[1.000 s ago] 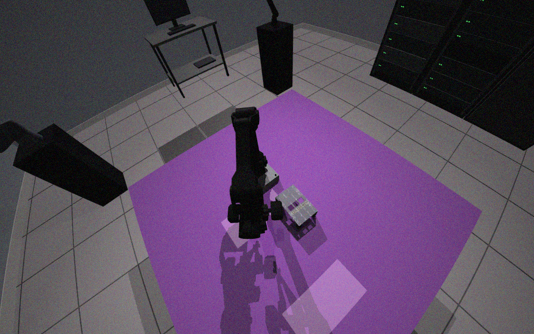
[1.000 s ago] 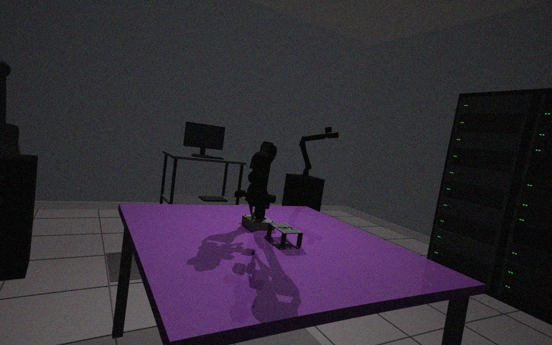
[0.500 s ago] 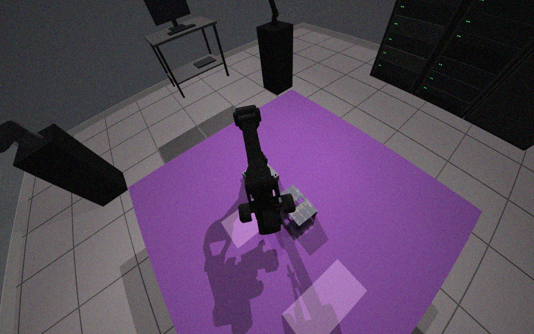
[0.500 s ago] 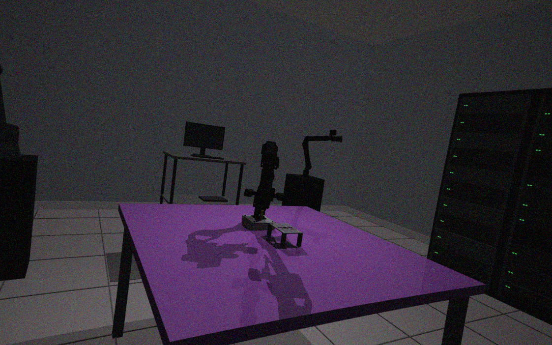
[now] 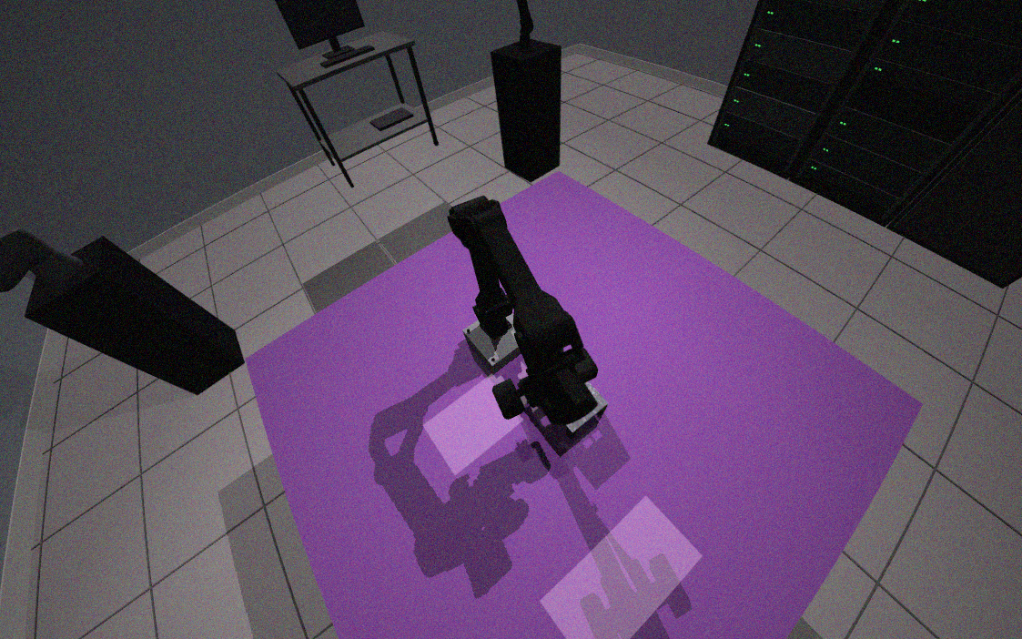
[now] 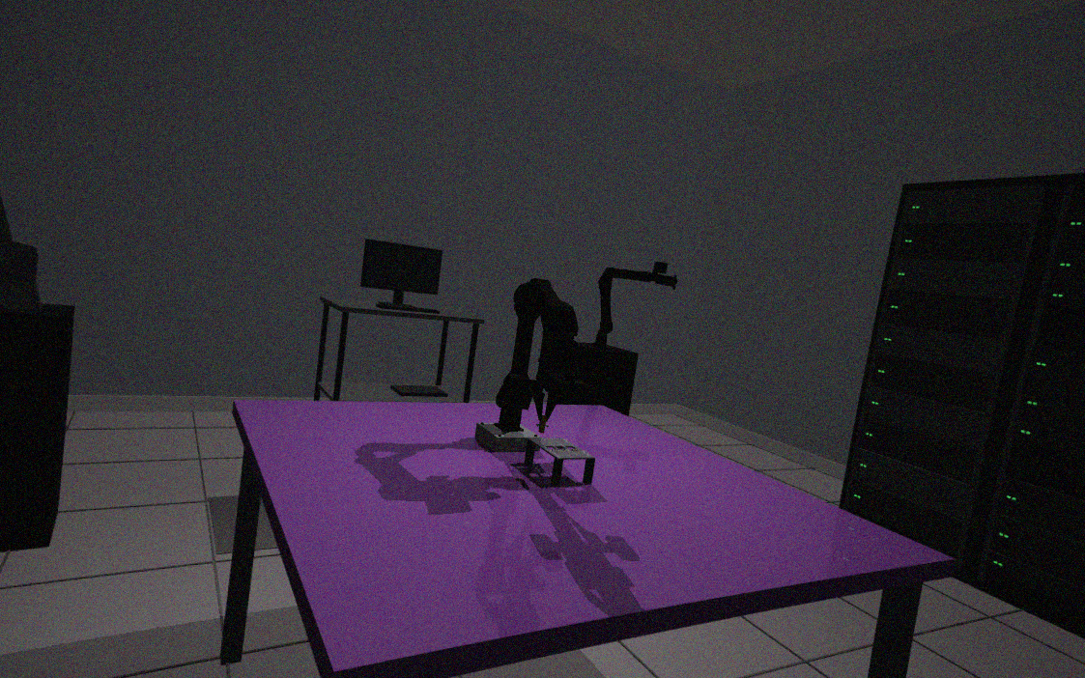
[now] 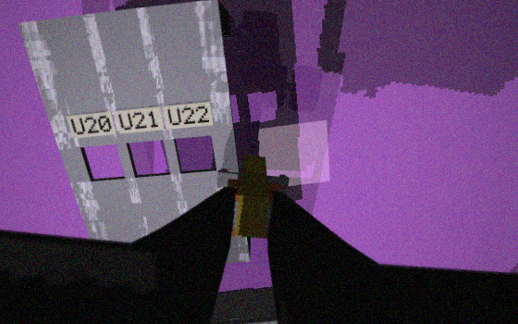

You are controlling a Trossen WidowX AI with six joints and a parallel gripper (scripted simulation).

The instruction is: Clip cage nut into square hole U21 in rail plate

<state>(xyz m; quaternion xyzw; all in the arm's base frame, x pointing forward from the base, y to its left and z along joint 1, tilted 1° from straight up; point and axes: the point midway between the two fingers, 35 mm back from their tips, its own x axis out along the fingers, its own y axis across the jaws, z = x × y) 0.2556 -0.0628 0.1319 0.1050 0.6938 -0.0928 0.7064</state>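
The label is 20 mm ahead of my gripper tip, 60 mm to the left of it and 70 mm below it. From my gripper tip the other things lie so: cage nut (10 mm below).
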